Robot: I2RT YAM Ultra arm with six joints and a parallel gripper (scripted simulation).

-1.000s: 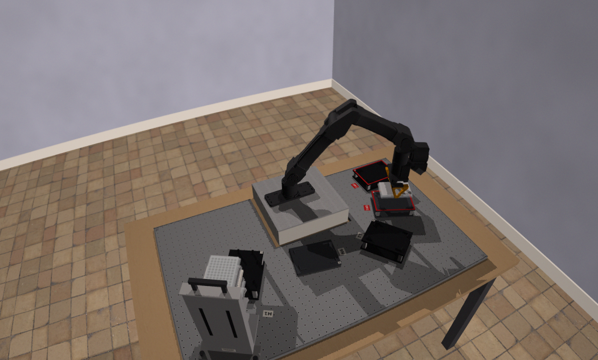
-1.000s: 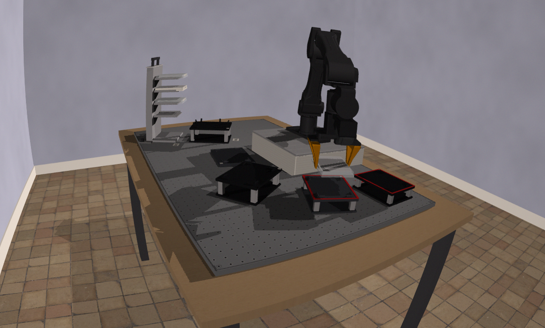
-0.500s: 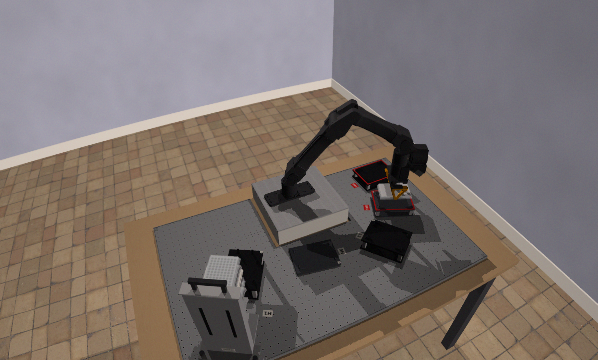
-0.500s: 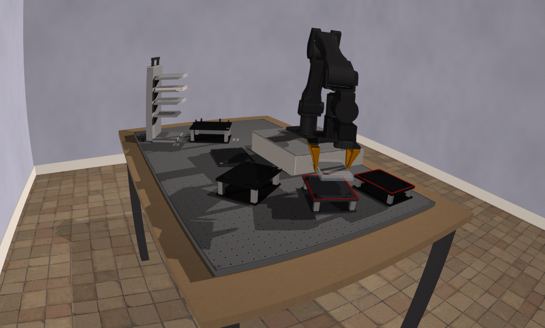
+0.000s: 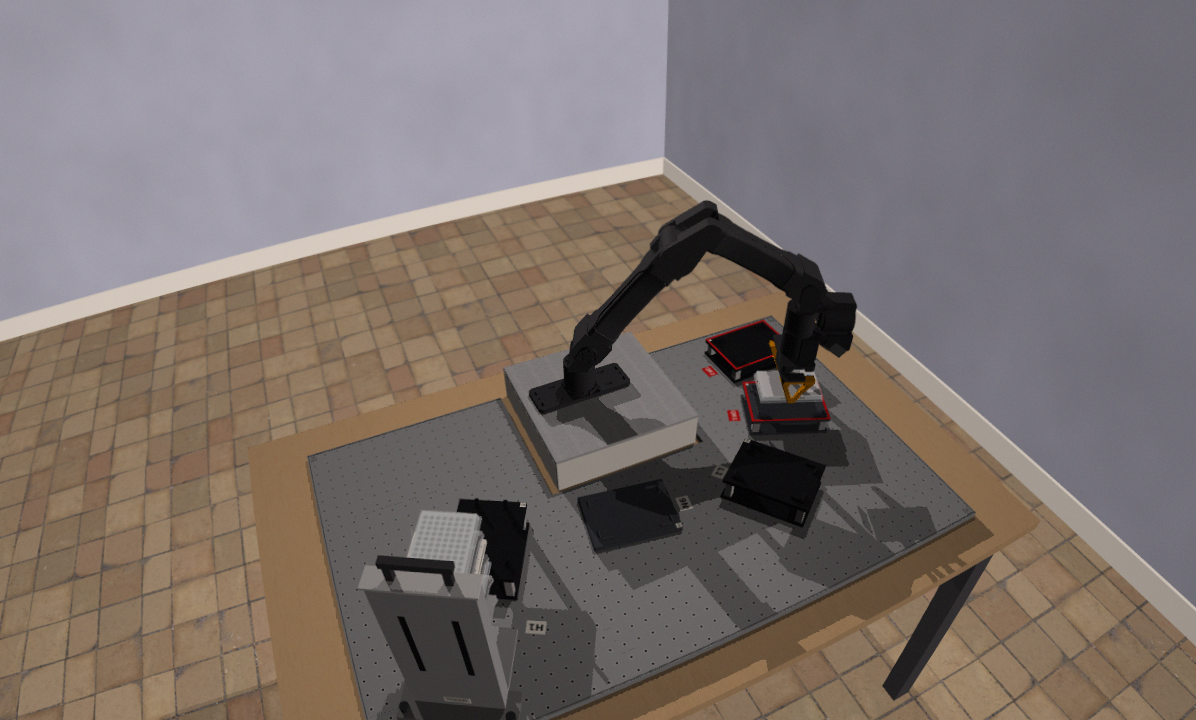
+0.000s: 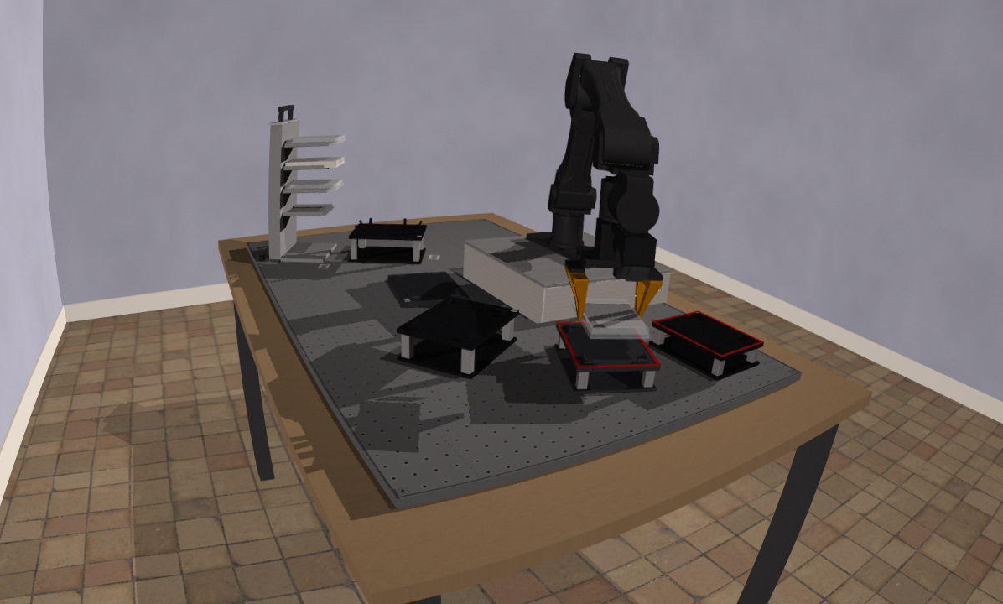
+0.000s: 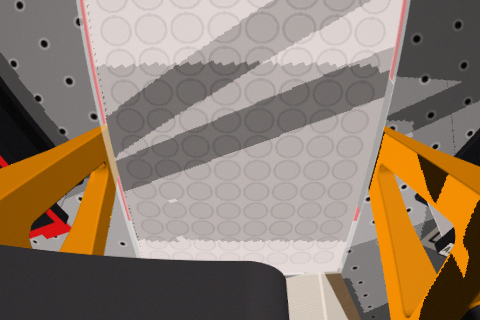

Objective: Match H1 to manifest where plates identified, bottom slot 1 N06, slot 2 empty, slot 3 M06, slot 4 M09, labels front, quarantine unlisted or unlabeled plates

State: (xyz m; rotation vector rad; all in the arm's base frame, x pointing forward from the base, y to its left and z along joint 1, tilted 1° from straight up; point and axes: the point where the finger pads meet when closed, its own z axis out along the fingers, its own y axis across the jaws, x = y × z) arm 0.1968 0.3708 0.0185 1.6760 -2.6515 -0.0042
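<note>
My hand is 4 cm above the red-edged quarantine nest QR1. From my hand the other things lie so: N6 label (30 cm to the right, 11 cm ahead, 8 cm below); black landing nest L1 (16 cm ahead, 14 cm to the right, 3 cm below); red-edged quarantine nest QR2 (19 cm behind, 5 cm to the left, 4 cm below).
</note>
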